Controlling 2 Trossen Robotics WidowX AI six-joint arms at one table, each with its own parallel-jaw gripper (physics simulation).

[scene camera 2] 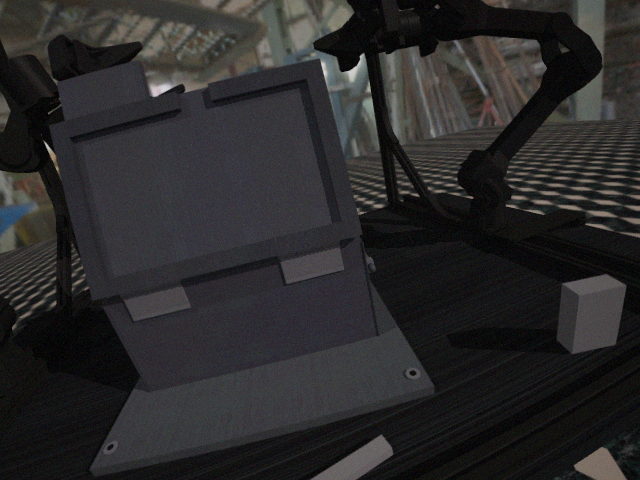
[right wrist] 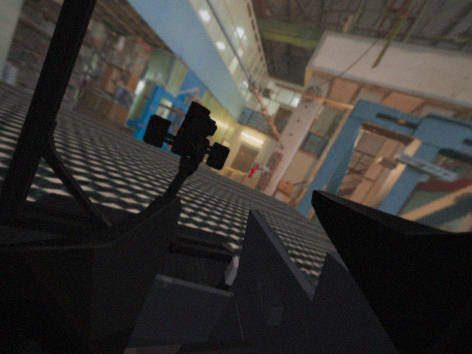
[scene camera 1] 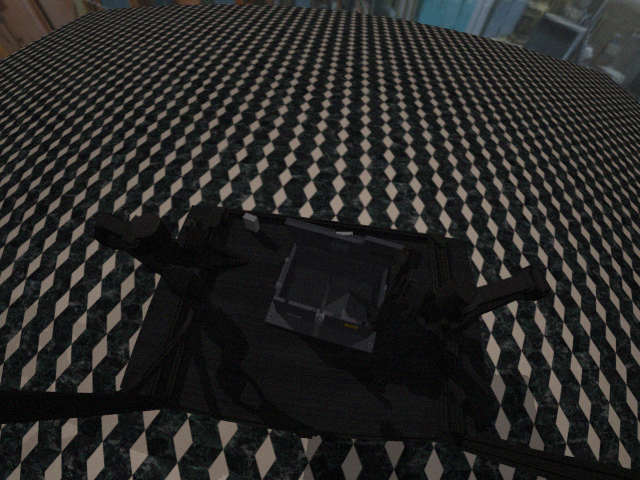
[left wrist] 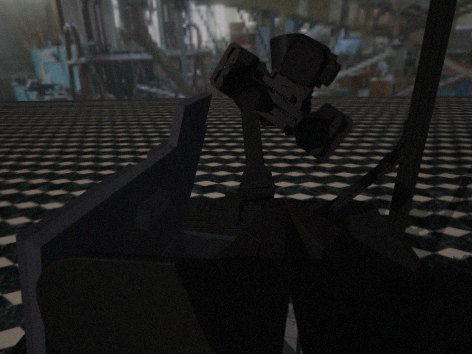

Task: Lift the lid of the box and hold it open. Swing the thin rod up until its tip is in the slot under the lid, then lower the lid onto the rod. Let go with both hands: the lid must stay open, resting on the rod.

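Frame: origin at the left arm's base, x back, y left, z down, level; metres.
Seen in the pictures: left gripper, fingertip midpoint: (scene camera 2: 314, 45) (right wrist: 194, 151) (scene camera 1: 249, 261) (left wrist: 281, 210); right gripper, fingertip midpoint: (scene camera 2: 164, 67) (right wrist: 245, 199) (scene camera 1: 358, 270) (left wrist: 261, 95); left arm's base, link origin: (scene camera 2: 488, 225); right arm's base, link origin: (scene camera 2: 9, 383) (scene camera 1: 446, 324).
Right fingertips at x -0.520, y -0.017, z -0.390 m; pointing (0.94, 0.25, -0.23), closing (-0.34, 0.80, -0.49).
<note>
Offsets run from my right fingertips to a thing's top centre. "spot": to the spot under its first point.
The grey box (scene camera 1: 323, 305) (scene camera 2: 247, 324) stands on its base plate with the lid (scene camera 1: 347, 240) (scene camera 2: 209, 181) raised steeply. A thin rod {spot: dx +0.169, dy +0.199, dz +0.327 m} (scene camera 2: 371, 290) runs up along the box's side toward the lid; its tip is hidden. My left gripper (scene camera 2: 339, 48) (scene camera 1: 237, 262) is shut and empty, hanging above and beside the lid's top corner, apart from it. My right gripper (scene camera 2: 137, 71) (scene camera 1: 420, 278) (right wrist: 245, 199) is open, with its fingers by the lid's top edge at the other end, holding nothing. The lid's edge {spot: dx +0.065, dy +0.118, dz +0.076 m} (right wrist: 270, 253) shows between its fingers in the right wrist view.
The box sits on a dark mat (scene camera 1: 175, 381) over a checkered table (scene camera 1: 318, 119). A small pale block {dx +0.367, dy +0.326, dz +0.333 m} (scene camera 1: 250, 221) lies at the mat's far left edge. A pale strip {spot: dx +0.079, dy +0.336, dz +0.399 m} (scene camera 2: 356, 459) lies behind the box. The arm bases (scene camera 2: 485, 186) stand on the mat's sides.
</note>
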